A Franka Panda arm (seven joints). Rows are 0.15 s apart.
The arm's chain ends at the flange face. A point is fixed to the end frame.
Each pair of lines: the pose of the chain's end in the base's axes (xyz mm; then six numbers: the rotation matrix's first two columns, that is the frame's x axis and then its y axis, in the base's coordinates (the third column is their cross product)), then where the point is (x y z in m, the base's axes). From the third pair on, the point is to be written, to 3 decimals.
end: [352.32 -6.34 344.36 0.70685 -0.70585 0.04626 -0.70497 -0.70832 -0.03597]
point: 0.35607 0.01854 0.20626
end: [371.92 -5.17 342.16 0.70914 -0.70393 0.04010 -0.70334 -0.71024 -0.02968]
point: 0.37438 0.01970 0.20403
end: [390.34 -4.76 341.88 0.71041 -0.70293 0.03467 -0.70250 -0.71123 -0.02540]
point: 0.392 0.020 0.204
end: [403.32 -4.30 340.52 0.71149 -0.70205 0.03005 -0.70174 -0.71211 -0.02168]
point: 0.404 0.021 0.202
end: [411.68 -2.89 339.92 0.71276 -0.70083 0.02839 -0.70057 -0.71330 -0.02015]
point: 0.412 0.022 0.202
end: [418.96 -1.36 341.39 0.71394 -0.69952 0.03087 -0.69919 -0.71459 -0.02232]
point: 0.420 0.024 0.203
